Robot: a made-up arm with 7 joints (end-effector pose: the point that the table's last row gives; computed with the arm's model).
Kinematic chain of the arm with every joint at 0, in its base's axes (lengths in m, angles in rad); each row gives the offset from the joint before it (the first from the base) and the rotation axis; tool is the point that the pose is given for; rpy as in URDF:
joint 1: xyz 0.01 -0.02 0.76 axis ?
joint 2: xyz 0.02 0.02 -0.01 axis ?
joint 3: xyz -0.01 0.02 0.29 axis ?
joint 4: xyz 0.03 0.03 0 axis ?
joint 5: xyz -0.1 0 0.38 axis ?
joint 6: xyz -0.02 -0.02 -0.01 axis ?
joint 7: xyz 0.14 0 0.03 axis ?
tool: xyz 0.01 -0.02 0.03 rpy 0 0 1.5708
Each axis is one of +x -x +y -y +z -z.
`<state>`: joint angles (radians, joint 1 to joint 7).
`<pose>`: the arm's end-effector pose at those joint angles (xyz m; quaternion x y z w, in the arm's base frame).
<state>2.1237 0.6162 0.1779 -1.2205 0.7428 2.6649 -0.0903</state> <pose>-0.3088 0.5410 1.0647 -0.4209 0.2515 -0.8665 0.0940</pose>
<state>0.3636 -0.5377 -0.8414 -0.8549 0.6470 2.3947 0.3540</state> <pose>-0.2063 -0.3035 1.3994 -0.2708 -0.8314 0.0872 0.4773</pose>
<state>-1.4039 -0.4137 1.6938 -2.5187 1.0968 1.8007 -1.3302</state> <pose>0.5011 0.0102 0.7136 0.3123 -0.1785 0.8712 0.3341</pose>
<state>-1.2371 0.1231 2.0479 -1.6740 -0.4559 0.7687 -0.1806</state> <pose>0.4646 0.3305 1.0865 0.0391 0.4341 0.8435 0.3140</pose>
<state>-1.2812 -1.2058 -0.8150 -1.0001 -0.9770 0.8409 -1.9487</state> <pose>-0.3899 0.3613 1.2417 -0.2117 0.1036 0.3267 0.9153</pose>
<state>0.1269 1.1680 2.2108 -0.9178 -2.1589 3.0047 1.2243</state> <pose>0.3713 0.1724 1.2393 0.1025 -0.8837 0.3751 0.2606</pose>
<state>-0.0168 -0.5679 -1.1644 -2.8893 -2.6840 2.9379 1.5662</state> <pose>0.1697 -0.0198 0.7915 -0.3674 -0.0835 0.5843 0.7188</pose>
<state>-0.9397 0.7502 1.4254 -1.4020 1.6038 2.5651 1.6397</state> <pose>0.5995 -0.1211 0.9427 0.8373 0.0095 -0.3654 0.4067</pose>
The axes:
joint 1: +z
joint 2: +y
joint 3: +z
joint 4: -y
joint 5: +z
joint 6: -y
joint 7: -z

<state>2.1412 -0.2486 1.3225 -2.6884 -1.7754 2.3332 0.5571</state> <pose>-0.2754 -0.3041 0.6746 0.3427 0.4586 -0.0755 0.8164</pose>
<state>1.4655 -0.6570 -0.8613 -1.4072 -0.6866 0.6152 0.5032</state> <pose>0.3779 -0.0840 1.2854 0.0278 0.2040 0.6245 0.7534</pose>
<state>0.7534 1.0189 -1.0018 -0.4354 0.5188 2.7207 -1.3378</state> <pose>0.4251 0.4177 1.2257 0.6634 0.0535 -0.7366 0.1201</pose>
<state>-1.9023 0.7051 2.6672 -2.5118 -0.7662 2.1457 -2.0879</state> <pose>0.2471 0.2489 1.0996 0.1844 -0.1683 -0.6516 0.7163</pose>
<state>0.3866 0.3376 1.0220 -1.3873 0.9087 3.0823 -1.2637</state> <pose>0.3325 0.3667 1.1795 -0.0706 -0.6966 0.7136 0.0235</pose>
